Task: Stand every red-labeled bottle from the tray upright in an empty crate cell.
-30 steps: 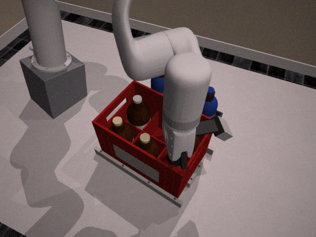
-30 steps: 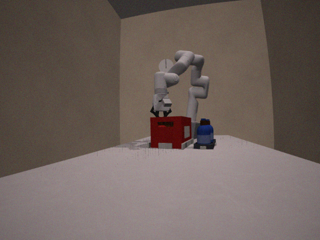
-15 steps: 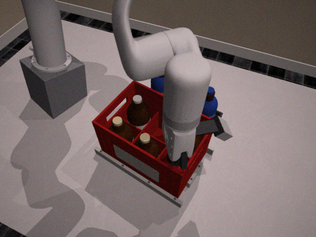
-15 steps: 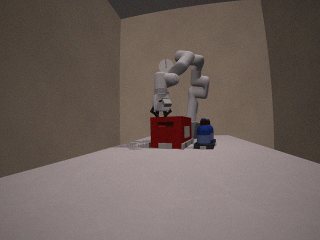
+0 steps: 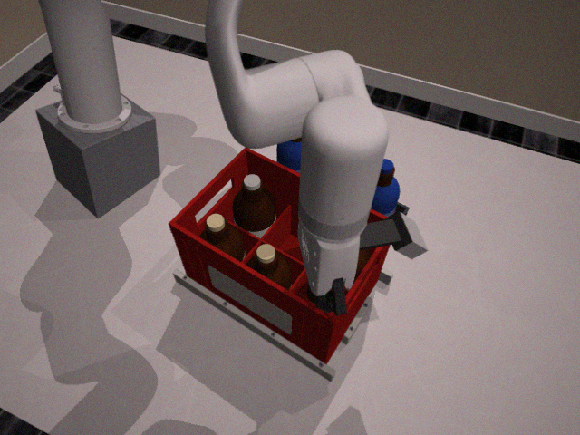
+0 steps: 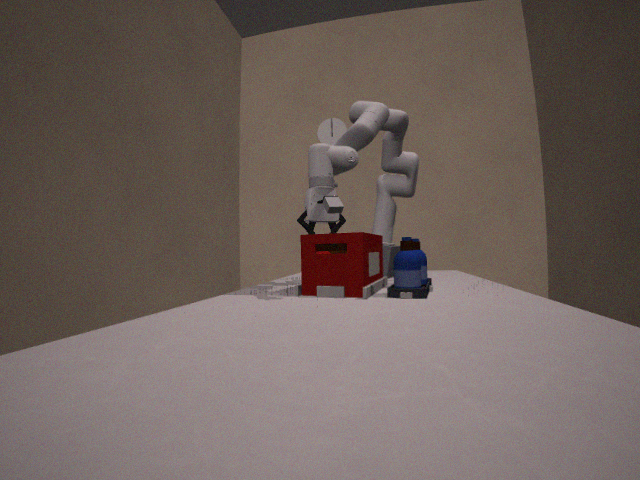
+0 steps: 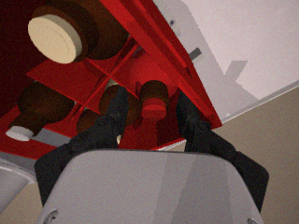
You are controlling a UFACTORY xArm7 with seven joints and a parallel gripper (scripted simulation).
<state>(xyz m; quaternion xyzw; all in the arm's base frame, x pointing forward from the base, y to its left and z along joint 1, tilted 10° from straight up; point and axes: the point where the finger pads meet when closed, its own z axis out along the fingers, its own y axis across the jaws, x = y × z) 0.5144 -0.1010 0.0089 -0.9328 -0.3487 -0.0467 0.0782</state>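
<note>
The red-labeled bottle lies 7 cm below my hand. Round my hand: red crate 9 cm behind, 5 cm to the left, 8 cm below; dark tray 10 cm behind, 25 cm to the left, 15 cm below.
</note>
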